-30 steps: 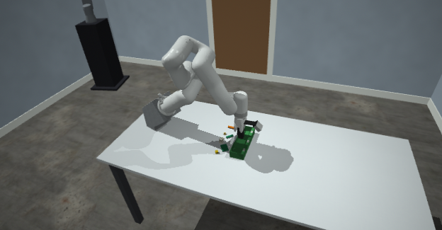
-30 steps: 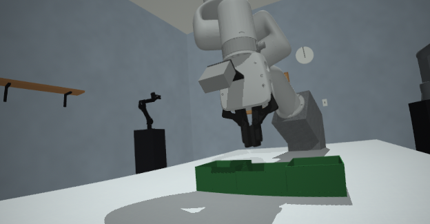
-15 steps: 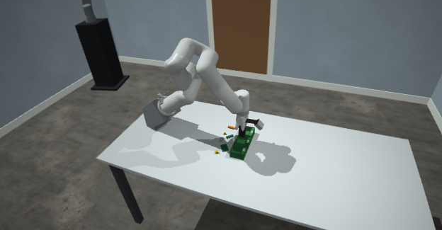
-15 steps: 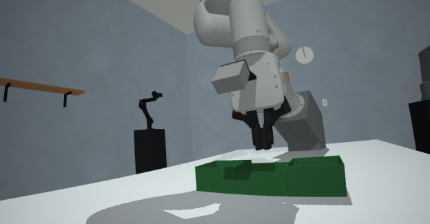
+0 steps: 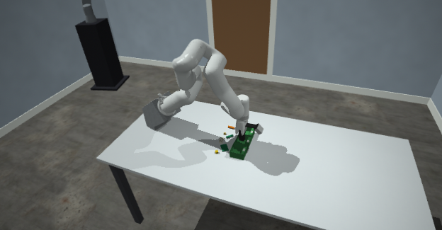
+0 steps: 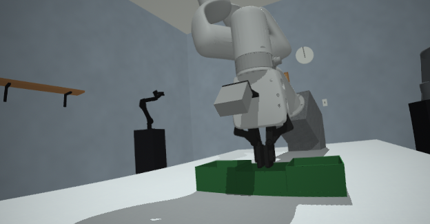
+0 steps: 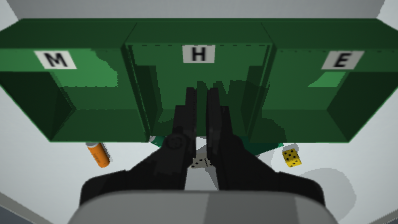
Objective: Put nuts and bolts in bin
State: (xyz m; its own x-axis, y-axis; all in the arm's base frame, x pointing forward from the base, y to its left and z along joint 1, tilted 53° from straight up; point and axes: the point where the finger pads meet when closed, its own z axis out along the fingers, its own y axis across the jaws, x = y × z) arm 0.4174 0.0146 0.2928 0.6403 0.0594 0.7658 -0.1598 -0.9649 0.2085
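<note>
Now: the green bin row 40 mm below my hand. Also, from my hand: white domino 130 mm behind, 50 mm below, 20 mm to the left; green battery 80 mm behind, 60 mm to the left, 50 mm below; flat green block 100 mm behind, 50 mm below, 40 mm to the right.
</note>
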